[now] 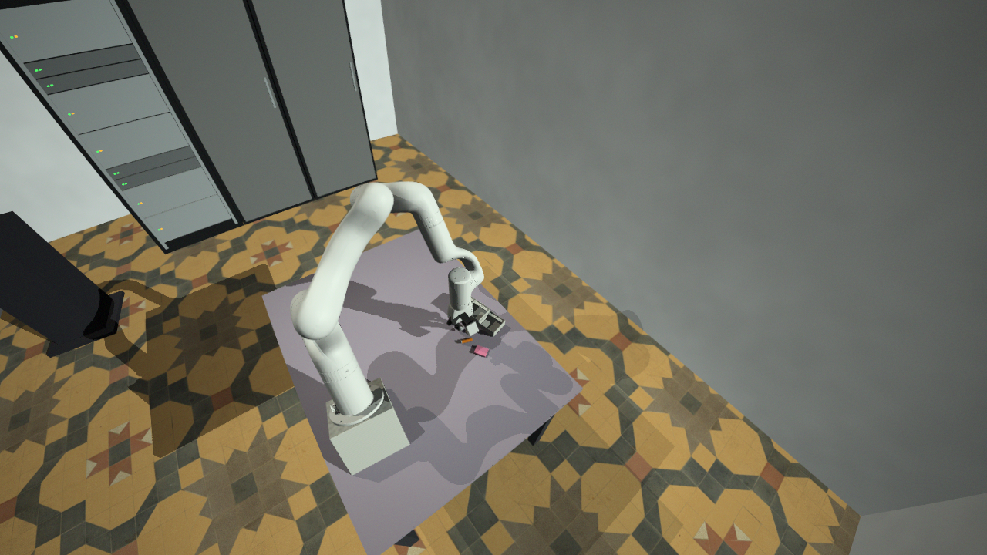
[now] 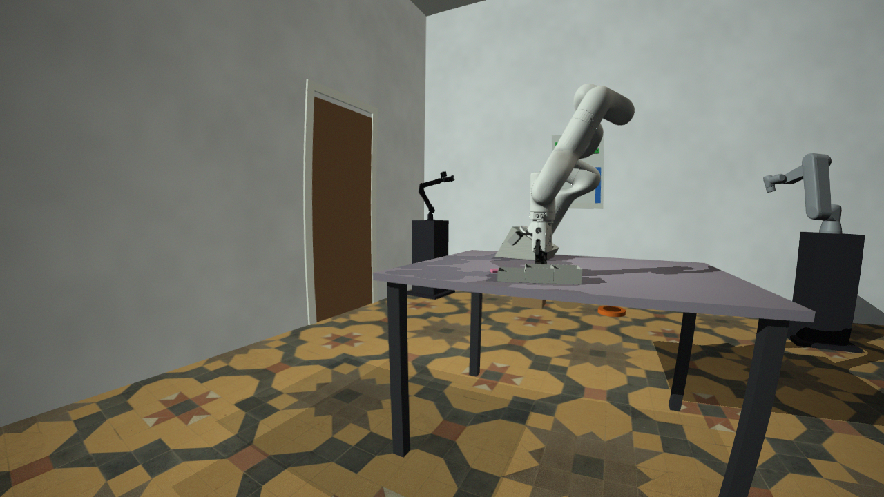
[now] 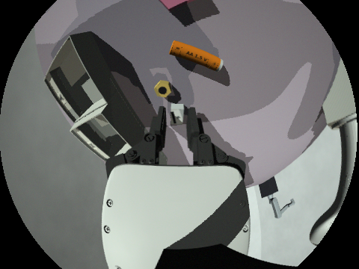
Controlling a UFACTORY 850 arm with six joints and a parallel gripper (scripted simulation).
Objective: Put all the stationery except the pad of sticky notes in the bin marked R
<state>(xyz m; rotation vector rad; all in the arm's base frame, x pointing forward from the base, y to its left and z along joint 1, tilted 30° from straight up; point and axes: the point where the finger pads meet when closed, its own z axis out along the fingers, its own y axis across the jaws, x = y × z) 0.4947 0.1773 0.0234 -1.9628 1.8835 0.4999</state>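
Right now the silver thing is 2 cm below my hand. Round my hand: orange cylinder: 1 cm behind, 7 cm to the right, 2 cm below; then eraser: 6 cm ahead, 9 cm to the left, 2 cm below; then ring-like thing: 2 cm ahead, 3 cm to the right, 2 cm below.
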